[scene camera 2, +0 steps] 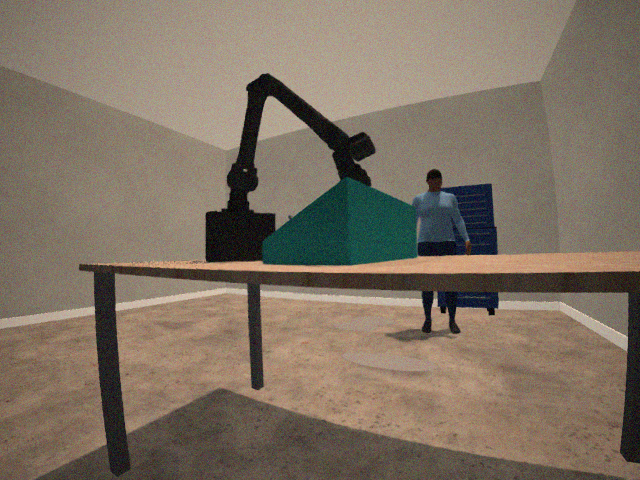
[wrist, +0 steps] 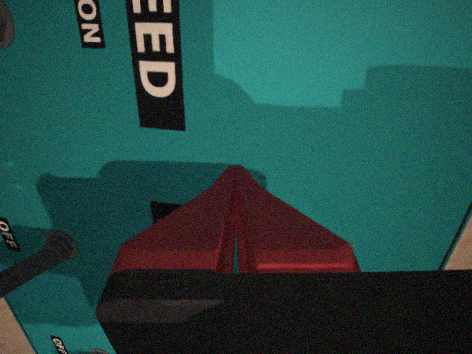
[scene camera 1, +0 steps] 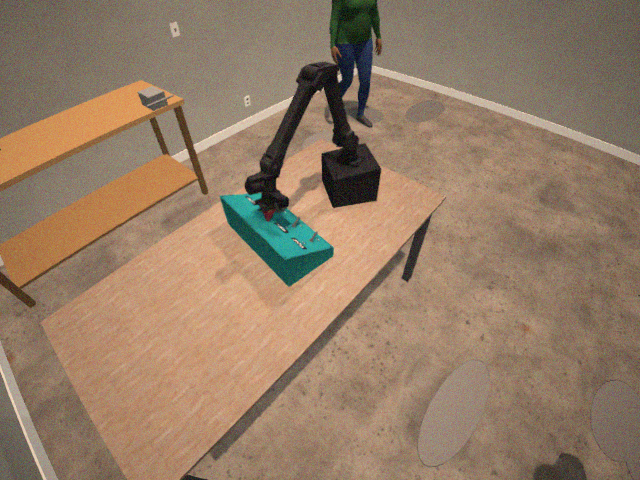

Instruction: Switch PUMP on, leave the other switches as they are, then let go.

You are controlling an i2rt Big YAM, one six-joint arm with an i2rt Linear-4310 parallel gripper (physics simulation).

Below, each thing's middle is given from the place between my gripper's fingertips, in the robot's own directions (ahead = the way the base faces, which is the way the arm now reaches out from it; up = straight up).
The teal switch console (scene camera 2: 352, 223) lies 60 mm below my hand, 20 mm behind it and 10 mm to the left of it.
